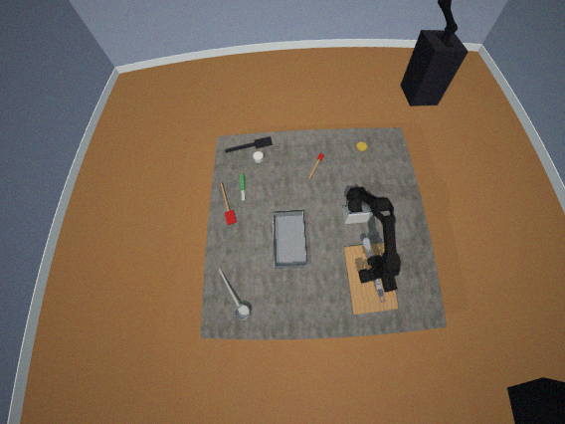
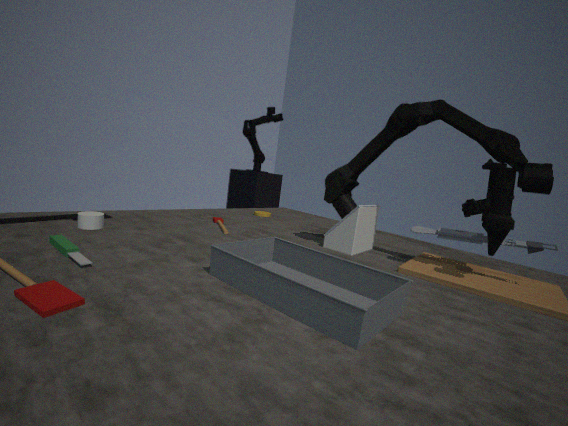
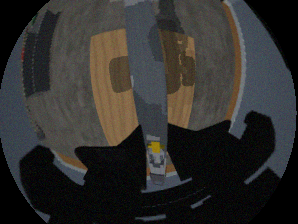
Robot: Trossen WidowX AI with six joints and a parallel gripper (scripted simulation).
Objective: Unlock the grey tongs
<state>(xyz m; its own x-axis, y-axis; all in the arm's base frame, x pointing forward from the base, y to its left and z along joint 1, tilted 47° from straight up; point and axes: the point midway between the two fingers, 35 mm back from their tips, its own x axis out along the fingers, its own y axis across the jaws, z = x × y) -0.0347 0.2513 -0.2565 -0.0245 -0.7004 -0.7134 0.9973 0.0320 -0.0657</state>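
My gripper tip is 6 cm above the wooden board. Round my gripper tip: green-handled tool (66 cm ahead, 62 cm to the right, 6 cm below); yellow disc (84 cm to the right, 13 cm behind, 6 cm below); grey roasting tin (41 cm ahead, 26 cm to the right, 4 cm below).
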